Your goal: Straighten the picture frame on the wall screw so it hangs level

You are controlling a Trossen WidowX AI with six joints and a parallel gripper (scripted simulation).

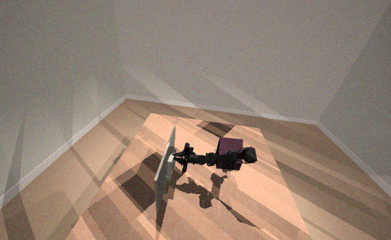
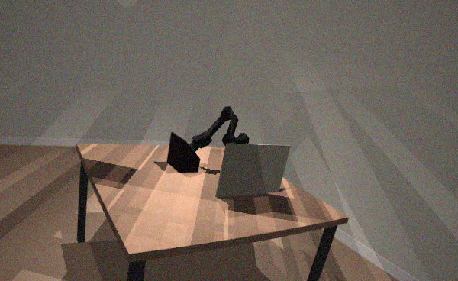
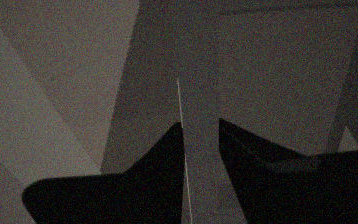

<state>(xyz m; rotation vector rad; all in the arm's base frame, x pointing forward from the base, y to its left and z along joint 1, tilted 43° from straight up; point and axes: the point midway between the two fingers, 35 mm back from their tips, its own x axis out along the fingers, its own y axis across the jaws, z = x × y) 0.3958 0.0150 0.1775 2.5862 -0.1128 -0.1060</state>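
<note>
Now: the picture frame 5 cm below my gripper tip, 1 cm to the left of it and 1 cm ahead of it. Round my gripper tip: grey wall panel 6 cm below, 2 cm to the left, 2 cm ahead.
</note>
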